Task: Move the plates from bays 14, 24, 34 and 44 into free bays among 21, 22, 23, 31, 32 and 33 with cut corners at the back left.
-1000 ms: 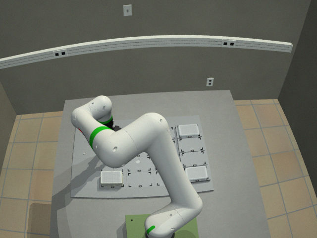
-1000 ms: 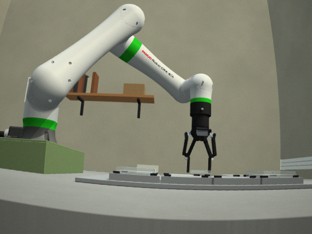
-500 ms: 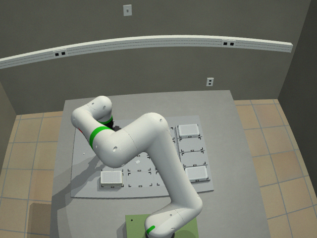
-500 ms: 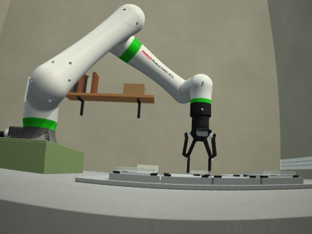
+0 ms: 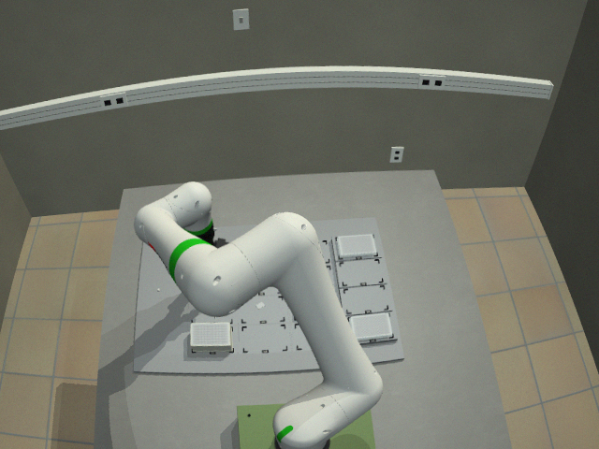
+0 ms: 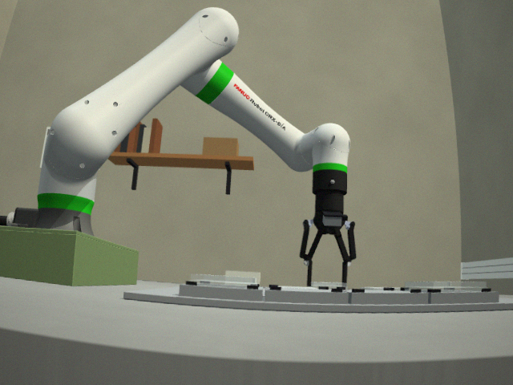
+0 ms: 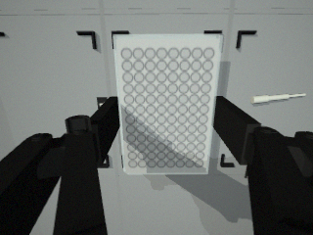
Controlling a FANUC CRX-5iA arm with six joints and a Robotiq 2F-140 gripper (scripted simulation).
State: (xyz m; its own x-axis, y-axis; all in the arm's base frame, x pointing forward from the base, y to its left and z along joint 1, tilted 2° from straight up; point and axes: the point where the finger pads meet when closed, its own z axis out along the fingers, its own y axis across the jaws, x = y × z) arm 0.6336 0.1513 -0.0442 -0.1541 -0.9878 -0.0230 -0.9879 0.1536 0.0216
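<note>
The sealed 96-well plate lies 20 mm below my hand. Also, from my hand: thin white stick (110 mm behind, 10 mm to the left, 40 mm below); then sealed deep-well block (210 mm behind, 30 mm to the left, 20 mm below); then white scrap (110 mm behind, 140 mm to the right, 40 mm below).
</note>
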